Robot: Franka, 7 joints.
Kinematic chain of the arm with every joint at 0, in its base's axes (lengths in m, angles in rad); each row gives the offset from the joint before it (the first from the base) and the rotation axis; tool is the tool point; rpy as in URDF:
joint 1: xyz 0 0 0.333 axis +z
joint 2: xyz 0 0 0 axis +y
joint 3: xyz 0 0 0.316 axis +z
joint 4: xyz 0.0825 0 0 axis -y
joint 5: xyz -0.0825 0 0.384 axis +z
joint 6: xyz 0 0 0 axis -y
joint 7: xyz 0.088 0 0 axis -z
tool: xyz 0 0 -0.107 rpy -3.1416 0 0
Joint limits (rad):
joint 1: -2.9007..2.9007
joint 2: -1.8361..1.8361
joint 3: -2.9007..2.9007
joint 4: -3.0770..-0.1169
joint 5: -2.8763..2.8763
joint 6: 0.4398..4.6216
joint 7: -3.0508..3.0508
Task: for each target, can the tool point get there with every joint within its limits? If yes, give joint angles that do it. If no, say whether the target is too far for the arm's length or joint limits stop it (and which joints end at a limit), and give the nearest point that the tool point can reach.
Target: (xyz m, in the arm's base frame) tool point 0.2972 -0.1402 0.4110
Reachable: yes | joints -2.3127 0.3634 1.5219 -2.6733 -1.6226 4.2760 -0.5812
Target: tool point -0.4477 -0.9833 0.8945
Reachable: no: too far | nearest point -0.3154 -0.6928 0.7286 | short by 0.360 m
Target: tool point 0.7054 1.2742 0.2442
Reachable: no: too far | nearest point 0.4147 0.7492 0.2808 | short by 0.601 m
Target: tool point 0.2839 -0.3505 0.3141
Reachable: yes | joints 0.4197 1.4467 -1.8150 -2.3718 -1.4622 4.0755 0.6616
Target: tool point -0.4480 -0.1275 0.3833
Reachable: yes | joints 1.4996 -1.1513 1.2983 -2.2127 -1.5913 4.2161 -1.5463
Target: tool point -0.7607 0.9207 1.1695
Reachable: no: too far | nearest point -0.4476 0.5417 0.8252 | short by 0.600 m
